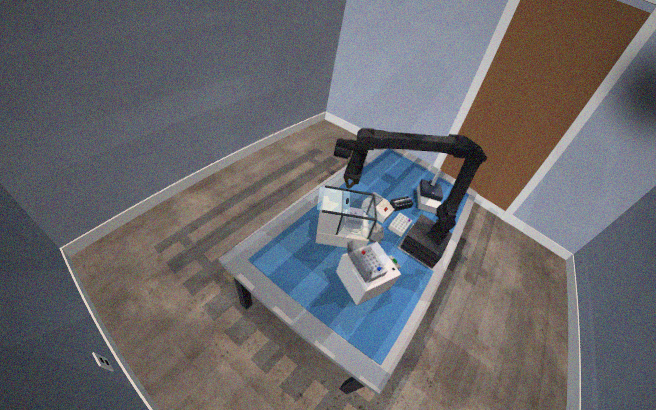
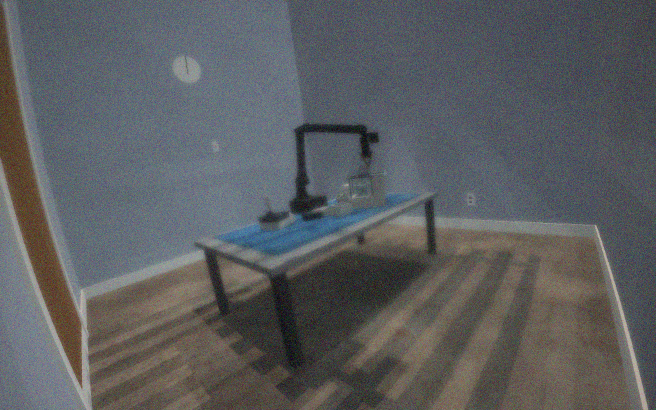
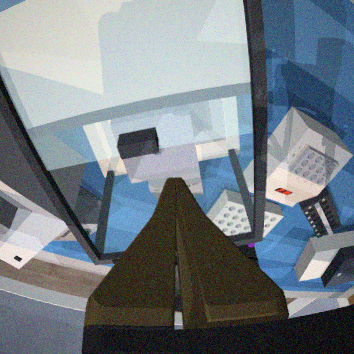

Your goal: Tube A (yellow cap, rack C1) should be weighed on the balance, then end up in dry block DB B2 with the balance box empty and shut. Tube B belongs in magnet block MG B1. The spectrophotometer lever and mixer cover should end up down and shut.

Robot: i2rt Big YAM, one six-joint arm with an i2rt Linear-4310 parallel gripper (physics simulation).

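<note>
My gripper [image 1: 351,184] [image 2: 367,160] [image 3: 173,187] is shut and empty, its fingertips above the glass-walled balance [image 1: 331,235] [image 2: 380,195]. A black handle [image 1: 347,201] [image 3: 138,143] shows at the balance; how far its glass stands open is unclear. The white rack [image 1: 400,224] [image 3: 232,217] has a purple spot [image 1: 409,220] [image 3: 251,245] at its edge. A white block unit [image 3: 312,165] has a grey holed top and red display. A black slotted block [image 1: 401,202] [image 3: 320,212] lies beside it. Tube A's yellow cap cannot be made out. I cannot tell which tube the purple spot is.
A white box [image 1: 355,287] with a grey holed top, red and blue spots, stands near the balance. A dark-topped device [image 1: 430,190] [image 2: 274,219] has an upright rod [image 1: 436,176]. The arm's base [image 1: 425,241] is on the table's long side. The balance's dark frame [image 3: 257,110] rises near the fingers.
</note>
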